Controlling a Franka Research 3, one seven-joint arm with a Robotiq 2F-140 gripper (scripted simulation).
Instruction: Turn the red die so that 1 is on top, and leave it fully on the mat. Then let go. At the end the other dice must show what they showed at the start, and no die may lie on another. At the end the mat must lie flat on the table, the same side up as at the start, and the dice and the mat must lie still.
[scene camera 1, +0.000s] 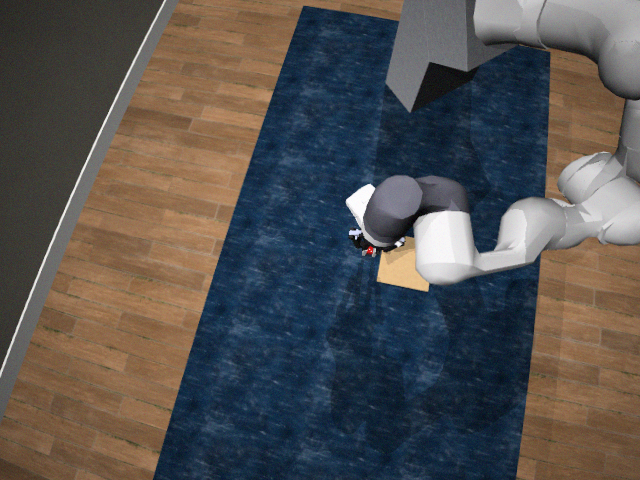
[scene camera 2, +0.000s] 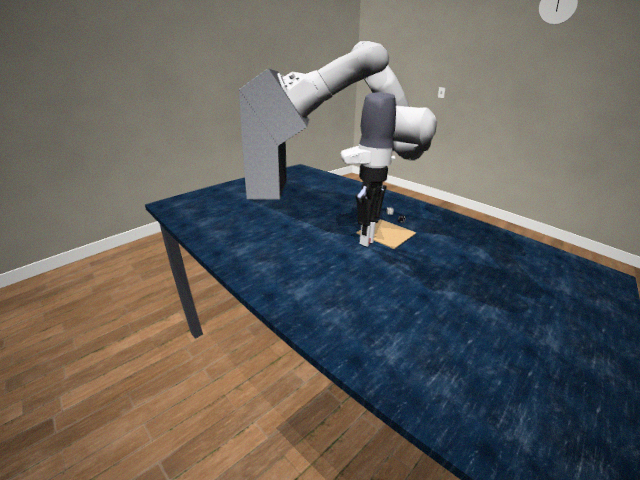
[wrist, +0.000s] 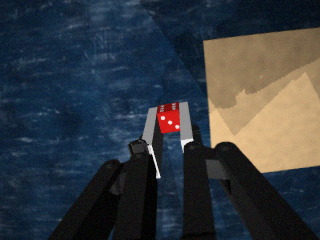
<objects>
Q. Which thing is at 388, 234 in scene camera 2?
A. A tan mat.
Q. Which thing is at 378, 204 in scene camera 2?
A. My gripper.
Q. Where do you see my gripper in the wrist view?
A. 171, 118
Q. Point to a tan mat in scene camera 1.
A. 397, 267
</objects>
